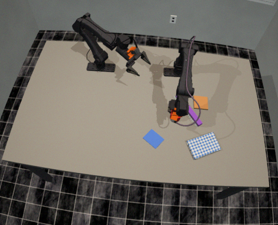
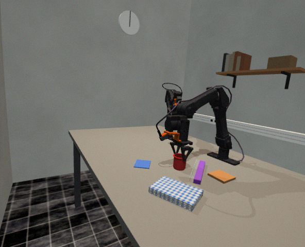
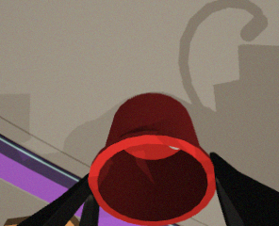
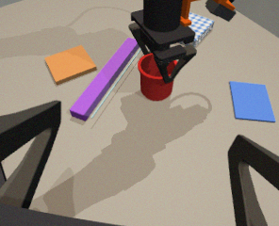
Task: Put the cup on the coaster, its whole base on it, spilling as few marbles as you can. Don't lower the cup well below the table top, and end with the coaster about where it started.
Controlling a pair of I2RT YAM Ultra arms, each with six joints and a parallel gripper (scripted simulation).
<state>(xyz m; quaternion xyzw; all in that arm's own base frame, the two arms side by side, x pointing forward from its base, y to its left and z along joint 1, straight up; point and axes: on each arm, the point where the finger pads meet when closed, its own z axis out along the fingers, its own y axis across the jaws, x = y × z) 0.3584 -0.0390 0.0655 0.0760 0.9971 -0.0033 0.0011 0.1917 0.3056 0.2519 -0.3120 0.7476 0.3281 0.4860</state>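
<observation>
The orange coaster lies 170 mm to the left of my left hand, 130 mm behind it and 60 mm below it. From my left hand the other things lie so: long purple bar: 80 mm to the left, 60 mm below, 50 mm behind; then red cup: 30 mm below; then flat blue square: 150 mm ahead, 130 mm to the right, 60 mm below.
</observation>
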